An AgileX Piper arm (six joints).
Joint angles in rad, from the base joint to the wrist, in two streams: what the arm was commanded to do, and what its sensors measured. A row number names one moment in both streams.
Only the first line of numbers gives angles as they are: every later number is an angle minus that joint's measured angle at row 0.
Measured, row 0:
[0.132, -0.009, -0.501, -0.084, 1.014, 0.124]
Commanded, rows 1 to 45:
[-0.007, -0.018, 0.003, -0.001, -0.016, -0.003]
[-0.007, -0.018, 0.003, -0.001, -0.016, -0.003]
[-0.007, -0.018, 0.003, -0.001, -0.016, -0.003]
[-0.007, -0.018, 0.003, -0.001, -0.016, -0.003]
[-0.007, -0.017, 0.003, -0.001, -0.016, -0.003]
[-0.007, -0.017, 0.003, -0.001, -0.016, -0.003]
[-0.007, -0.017, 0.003, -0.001, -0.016, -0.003]
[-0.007, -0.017, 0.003, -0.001, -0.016, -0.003]
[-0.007, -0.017, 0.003, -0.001, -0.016, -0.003]
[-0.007, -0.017, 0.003, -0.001, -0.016, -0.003]
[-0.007, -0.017, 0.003, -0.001, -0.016, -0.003]
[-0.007, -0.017, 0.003, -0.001, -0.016, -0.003]
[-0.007, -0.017, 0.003, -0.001, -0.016, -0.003]
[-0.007, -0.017, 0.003, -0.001, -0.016, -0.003]
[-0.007, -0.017, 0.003, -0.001, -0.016, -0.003]
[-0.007, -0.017, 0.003, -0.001, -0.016, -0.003]
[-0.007, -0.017, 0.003, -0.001, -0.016, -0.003]
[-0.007, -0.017, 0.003, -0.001, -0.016, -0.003]
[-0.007, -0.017, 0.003, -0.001, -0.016, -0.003]
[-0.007, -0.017, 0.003, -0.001, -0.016, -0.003]
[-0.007, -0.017, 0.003, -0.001, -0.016, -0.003]
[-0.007, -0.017, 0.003, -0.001, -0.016, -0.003]
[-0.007, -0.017, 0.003, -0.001, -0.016, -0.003]
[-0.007, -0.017, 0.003, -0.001, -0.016, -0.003]
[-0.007, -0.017, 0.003, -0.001, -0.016, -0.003]
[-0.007, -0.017, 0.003, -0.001, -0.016, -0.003]
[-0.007, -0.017, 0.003, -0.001, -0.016, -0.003]
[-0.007, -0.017, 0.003, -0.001, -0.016, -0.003]
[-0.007, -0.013, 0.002, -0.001, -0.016, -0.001]
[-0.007, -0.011, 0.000, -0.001, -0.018, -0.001]
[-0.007, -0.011, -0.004, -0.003, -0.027, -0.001]
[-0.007, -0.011, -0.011, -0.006, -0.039, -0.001]
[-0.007, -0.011, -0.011, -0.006, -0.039, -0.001]
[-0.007, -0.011, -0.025, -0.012, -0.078, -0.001]
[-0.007, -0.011, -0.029, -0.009, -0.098, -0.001]
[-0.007, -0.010, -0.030, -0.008, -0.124, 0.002]
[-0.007, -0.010, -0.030, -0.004, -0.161, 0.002]
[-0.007, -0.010, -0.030, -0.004, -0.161, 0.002]
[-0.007, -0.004, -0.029, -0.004, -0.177, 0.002]
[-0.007, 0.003, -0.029, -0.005, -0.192, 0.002]
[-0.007, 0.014, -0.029, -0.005, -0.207, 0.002]
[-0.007, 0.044, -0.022, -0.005, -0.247, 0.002]
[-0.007, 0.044, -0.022, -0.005, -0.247, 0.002]
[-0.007, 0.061, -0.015, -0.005, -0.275, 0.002]
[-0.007, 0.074, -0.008, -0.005, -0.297, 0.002]
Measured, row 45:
[0.000, 0.039, -0.020, -0.001, -0.219, 0.000]
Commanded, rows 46 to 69:
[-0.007, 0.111, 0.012, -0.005, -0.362, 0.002]
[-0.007, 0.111, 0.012, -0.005, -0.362, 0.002]
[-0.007, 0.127, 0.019, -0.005, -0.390, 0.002]
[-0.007, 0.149, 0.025, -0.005, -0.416, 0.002]
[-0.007, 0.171, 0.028, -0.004, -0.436, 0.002]
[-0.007, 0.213, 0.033, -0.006, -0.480, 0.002]
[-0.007, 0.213, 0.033, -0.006, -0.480, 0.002]
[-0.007, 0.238, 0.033, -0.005, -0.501, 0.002]
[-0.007, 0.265, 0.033, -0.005, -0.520, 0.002]
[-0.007, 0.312, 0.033, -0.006, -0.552, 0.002]
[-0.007, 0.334, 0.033, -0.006, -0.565, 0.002]
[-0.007, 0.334, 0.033, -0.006, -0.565, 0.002]
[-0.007, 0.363, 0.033, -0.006, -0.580, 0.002]
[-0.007, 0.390, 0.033, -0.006, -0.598, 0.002]
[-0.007, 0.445, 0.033, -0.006, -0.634, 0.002]
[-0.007, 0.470, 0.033, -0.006, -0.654, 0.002]
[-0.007, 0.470, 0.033, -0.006, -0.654, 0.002]
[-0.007, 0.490, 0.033, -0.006, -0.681, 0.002]
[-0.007, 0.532, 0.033, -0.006, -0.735, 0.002]
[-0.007, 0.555, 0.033, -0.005, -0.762, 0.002]
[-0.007, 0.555, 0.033, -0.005, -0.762, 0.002]
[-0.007, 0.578, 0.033, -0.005, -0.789, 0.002]
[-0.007, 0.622, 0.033, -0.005, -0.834, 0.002]
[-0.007, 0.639, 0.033, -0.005, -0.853, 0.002]
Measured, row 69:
[0.000, 0.592, 0.033, -0.001, -0.777, 0.000]
